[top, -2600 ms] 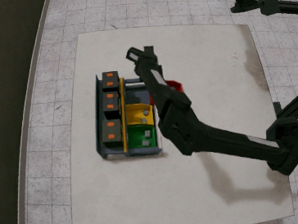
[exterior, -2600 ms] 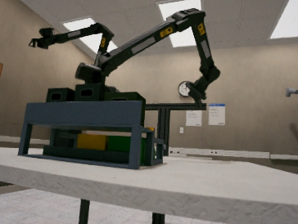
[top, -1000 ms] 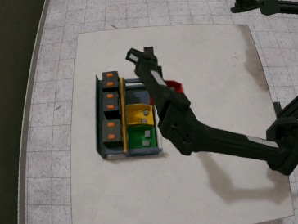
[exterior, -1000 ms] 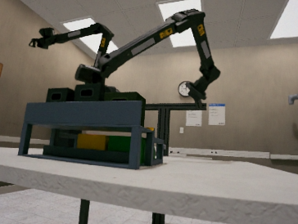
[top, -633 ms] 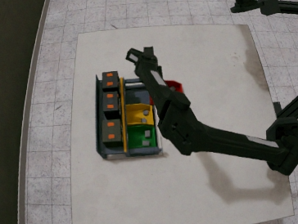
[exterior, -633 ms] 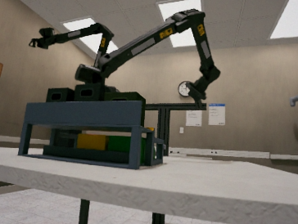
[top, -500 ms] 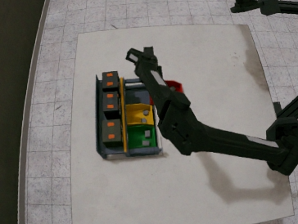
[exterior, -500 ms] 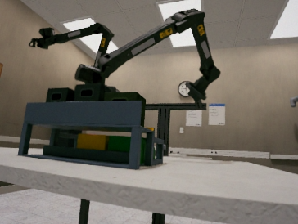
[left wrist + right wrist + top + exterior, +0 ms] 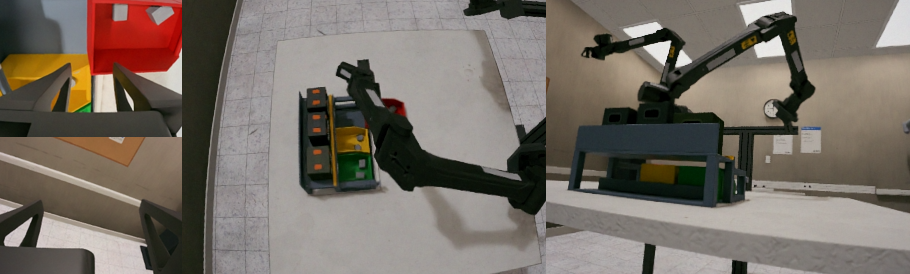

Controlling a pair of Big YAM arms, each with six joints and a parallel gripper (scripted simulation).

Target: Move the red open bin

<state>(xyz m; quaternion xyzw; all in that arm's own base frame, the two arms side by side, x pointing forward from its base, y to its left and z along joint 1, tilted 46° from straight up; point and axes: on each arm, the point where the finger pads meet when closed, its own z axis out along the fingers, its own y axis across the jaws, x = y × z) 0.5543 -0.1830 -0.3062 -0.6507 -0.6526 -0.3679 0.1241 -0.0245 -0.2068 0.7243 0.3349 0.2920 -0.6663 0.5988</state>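
The red bin is 8 cm behind my left hand and 10 cm below it. From my left hand the other things lie so: green bin (8 cm ahead, 23 cm to the left, 11 cm below); yellow bin (8 cm ahead, 12 cm to the left, 11 cm below).
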